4 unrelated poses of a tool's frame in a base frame.
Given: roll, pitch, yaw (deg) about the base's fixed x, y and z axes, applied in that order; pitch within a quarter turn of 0, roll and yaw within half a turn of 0; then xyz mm.
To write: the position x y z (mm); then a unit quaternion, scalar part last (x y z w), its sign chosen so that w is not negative. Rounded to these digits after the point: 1 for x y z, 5 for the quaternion.
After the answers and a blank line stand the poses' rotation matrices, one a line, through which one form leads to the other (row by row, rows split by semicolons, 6 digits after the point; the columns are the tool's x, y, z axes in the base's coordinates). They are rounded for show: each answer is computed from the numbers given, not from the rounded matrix.
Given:
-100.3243, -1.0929, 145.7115, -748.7, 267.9, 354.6
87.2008, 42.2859, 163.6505, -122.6, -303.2, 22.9
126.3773, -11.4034, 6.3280, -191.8, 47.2, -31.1
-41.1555, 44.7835, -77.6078, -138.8, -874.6, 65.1
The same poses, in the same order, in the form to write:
-748.7, 267.9, 354.6, -0.22050, -0.73551, 0.60997, 0.19583
-122.6, -303.2, 22.9, -0.16709, 0.67381, 0.63319, 0.34226
-191.8, 47.2, -31.1, 0.88920, 0.00427, 0.11331, 0.44324
-138.8, -874.6, 65.1, -0.02977, 0.48157, -0.43810, 0.75847

-0.826061 0.085461 -0.557063; 0.563258 0.158644 -0.810909; 0.019074 -0.983630 -0.179187
-0.709881 -0.658600 0.249630; 0.208250 0.142312 0.967667; -0.672830 0.738914 0.036129
0.974287 -0.092845 0.205292; 0.108044 -0.607032 -0.787298; 0.197716 0.789235 -0.581392
0.152319 0.635897 0.756594; -0.693237 0.614368 -0.376796; -0.704430 -0.467105 0.534407

